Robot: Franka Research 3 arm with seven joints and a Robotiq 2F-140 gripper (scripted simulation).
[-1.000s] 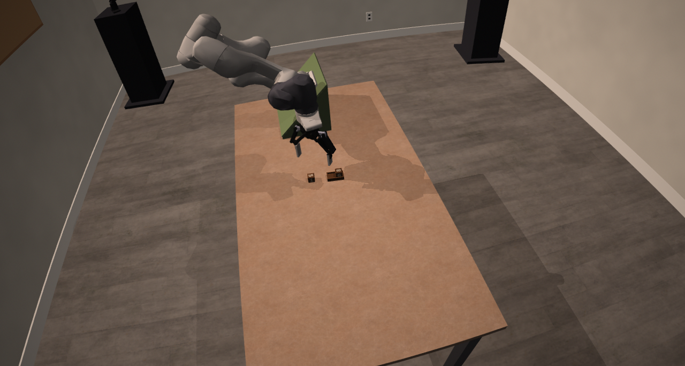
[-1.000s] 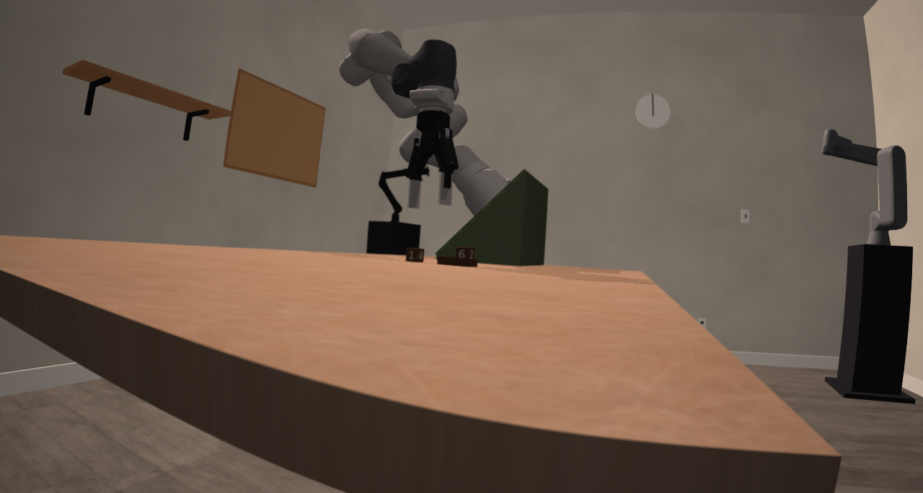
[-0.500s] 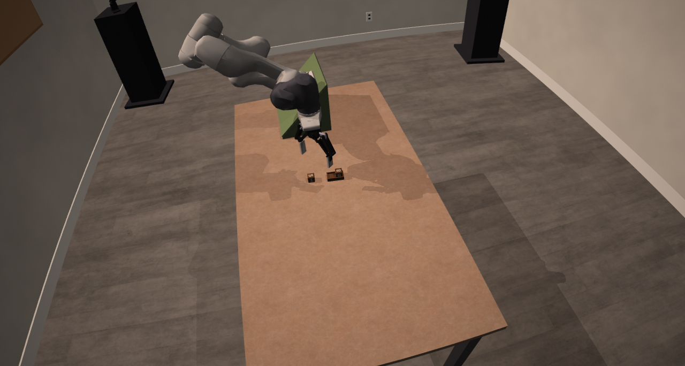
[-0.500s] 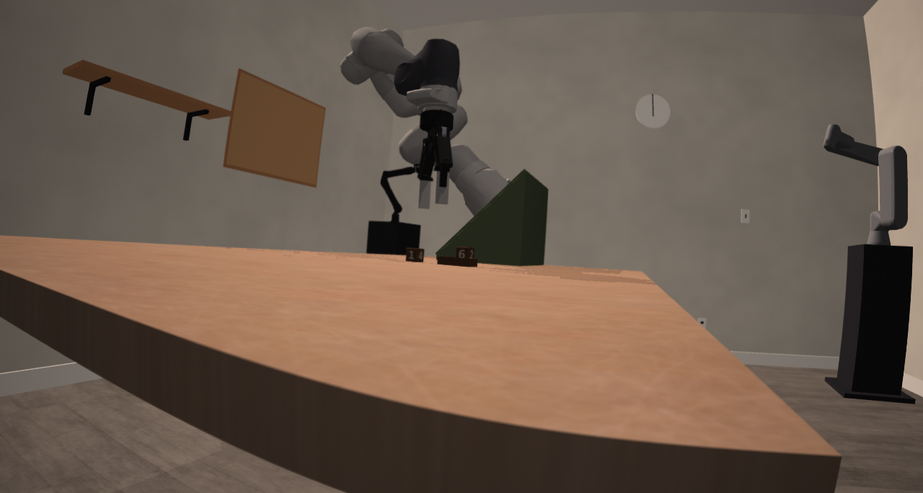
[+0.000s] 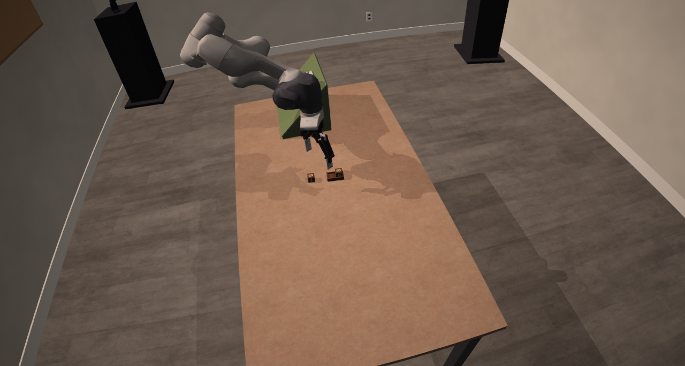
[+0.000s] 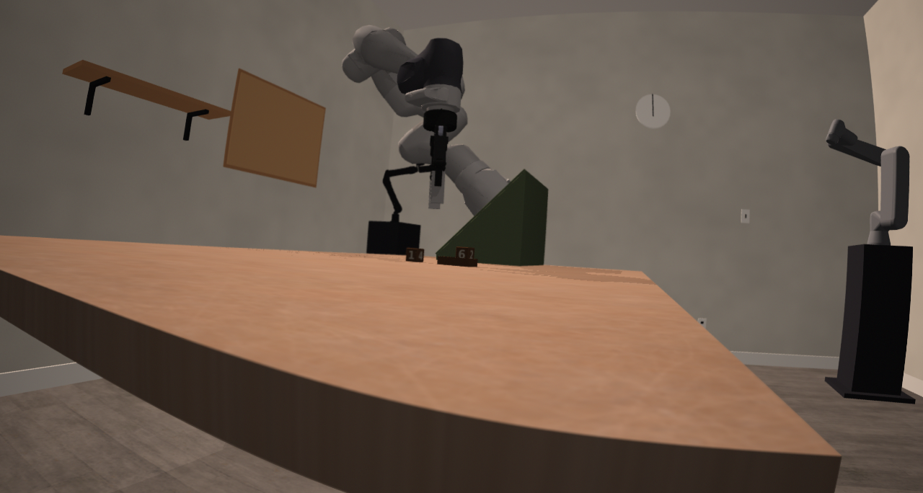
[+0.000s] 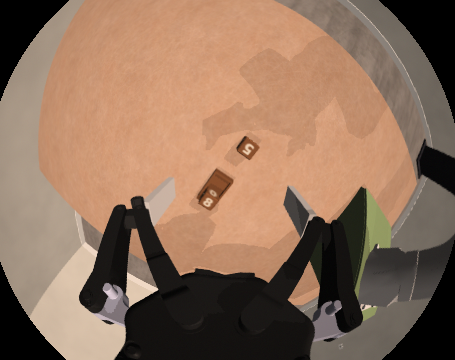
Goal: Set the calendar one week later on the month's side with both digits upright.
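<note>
My gripper is now 120 mm above the brown calendar tray, 60 mm to the right of it and 10 mm past it.
</note>
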